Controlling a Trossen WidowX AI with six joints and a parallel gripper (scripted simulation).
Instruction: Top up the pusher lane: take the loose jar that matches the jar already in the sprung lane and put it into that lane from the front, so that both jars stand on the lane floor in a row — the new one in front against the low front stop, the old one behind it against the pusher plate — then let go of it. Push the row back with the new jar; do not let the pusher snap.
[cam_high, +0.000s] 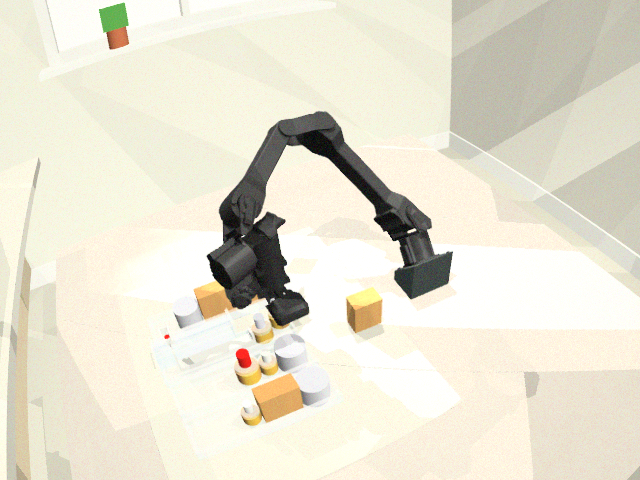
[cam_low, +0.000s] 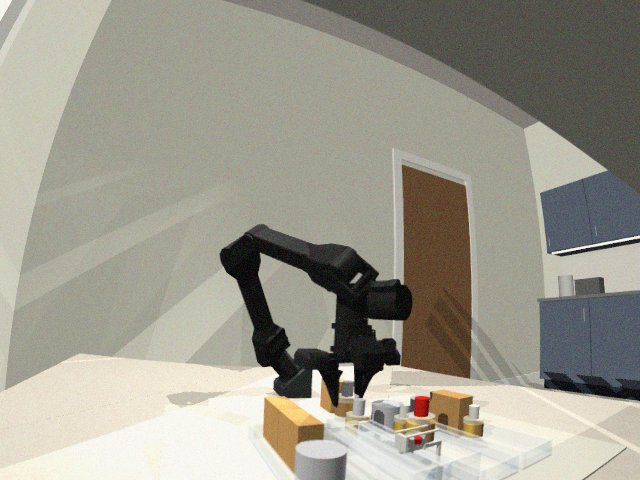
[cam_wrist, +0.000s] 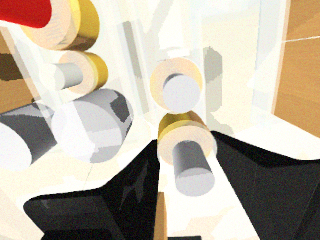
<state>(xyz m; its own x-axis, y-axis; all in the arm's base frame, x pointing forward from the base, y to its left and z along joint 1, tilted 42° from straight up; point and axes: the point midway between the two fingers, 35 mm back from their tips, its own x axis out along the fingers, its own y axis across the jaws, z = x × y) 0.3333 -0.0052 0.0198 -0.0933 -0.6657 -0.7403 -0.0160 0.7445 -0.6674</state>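
The clear-walled lane is 15 cm ahead of my gripper tip, 2 cm to the right of it and 4 cm below it. The rest, counted from my gripper tip: red mark 23 cm ahead, 4 cm to the right, 2 cm above.
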